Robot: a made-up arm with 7 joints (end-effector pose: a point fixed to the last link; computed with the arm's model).
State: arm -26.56 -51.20 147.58 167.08 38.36 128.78 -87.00
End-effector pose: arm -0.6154 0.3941 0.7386 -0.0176 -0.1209 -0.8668 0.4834
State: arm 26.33 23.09 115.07 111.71 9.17 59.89 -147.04
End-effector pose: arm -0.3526 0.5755 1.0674 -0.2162 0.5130 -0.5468 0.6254
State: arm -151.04 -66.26 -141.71 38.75 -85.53 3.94 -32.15
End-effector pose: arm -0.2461 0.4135 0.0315 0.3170 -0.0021 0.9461 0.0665
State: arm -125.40 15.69 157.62 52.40 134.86 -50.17 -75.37
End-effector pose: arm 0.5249 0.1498 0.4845 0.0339 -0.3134 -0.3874 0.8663
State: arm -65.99 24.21 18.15 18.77 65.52 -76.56 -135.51
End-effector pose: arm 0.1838 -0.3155 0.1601 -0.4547 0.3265 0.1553 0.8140
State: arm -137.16 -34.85 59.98 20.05 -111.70 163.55 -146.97
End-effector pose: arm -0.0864 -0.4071 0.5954 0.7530 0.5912 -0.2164 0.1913
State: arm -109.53 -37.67 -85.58 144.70 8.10 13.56 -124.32
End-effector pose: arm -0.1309 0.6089 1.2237 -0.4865 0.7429 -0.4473 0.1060
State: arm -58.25 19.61 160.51 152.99 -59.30 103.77 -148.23
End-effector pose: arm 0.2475 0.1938 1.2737 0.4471 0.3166 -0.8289 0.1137
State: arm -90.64 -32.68 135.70 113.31 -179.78 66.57 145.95
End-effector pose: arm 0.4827 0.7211 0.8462 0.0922 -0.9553 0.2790 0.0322
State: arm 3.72 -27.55 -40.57 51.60 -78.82 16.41 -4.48
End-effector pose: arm 0.6511 -0.3670 0.6899 -0.4608 -0.2981 0.1916 0.8137
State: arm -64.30 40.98 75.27 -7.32 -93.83 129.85 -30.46
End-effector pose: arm 0.1239 0.0914 0.0371 -0.3927 0.5738 0.7016 0.1557
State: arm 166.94 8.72 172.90 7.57 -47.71 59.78 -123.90
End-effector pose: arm 0.2708 -0.1172 0.0453 0.2453 0.3332 0.8688 0.2720
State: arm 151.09 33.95 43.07 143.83 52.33 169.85 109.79
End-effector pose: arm -0.5164 0.0197 0.8262 -0.5171 -0.0634 0.7993 0.2996
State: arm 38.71 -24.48 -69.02 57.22 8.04 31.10 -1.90
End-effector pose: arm 0.6848 -0.3799 0.5414 0.1555 -0.3406 -0.3138 0.8726
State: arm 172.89 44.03 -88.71 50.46 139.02 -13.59 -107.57
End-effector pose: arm 0.2936 0.5949 0.4254 0.0508 -0.5238 0.4631 0.7131
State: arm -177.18 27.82 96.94 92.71 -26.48 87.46 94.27
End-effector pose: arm -0.0762 -0.7037 0.6661 0.0184 -0.0697 -0.9969 0.0302
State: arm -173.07 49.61 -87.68 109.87 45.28 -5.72 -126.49
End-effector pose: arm -0.5092 0.6060 0.9259 0.1247 0.7926 -0.4991 0.3271
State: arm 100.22 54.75 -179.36 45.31 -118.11 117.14 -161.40
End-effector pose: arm -0.1016 -0.3894 0.9421 0.4774 0.6650 0.1244 0.5607
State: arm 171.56 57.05 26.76 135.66 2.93 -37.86 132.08
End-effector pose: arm -0.8340 0.0184 0.6469 0.1957 0.8266 0.0584 0.5244
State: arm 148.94 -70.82 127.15 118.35 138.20 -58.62 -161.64
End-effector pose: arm 0.1724 -0.6789 0.4718 -0.6056 0.2813 -0.2947 0.6835
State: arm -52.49 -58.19 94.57 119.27 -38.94 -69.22 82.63
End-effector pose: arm -0.0187 0.7537 0.7876 0.5645 -0.3833 0.7124 0.1641
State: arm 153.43 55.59 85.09 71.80 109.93 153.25 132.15
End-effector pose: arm -0.3739 -0.4159 0.6609 0.8610 0.2842 -0.2673 0.3262
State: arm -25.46 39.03 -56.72 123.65 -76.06 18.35 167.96
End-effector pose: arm 0.4445 -0.7273 0.7729 -0.1692 -0.7667 -0.5999 0.1540
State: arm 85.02 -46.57 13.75 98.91 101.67 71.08 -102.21
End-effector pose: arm -0.2309 0.2256 1.3615 -0.6661 0.4014 -0.5224 0.3497
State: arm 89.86 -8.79 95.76 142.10 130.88 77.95 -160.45
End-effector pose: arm -0.3048 -0.1726 1.3279 -0.8499 0.0086 0.2677 0.4538
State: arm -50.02 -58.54 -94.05 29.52 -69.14 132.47 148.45
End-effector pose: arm -0.2047 -0.2543 0.2450 0.2560 -0.5270 0.7297 0.3525
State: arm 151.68 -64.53 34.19 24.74 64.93 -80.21 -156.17
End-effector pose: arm -0.3251 0.0357 0.8943 -0.0893 0.9439 -0.3175 0.0148
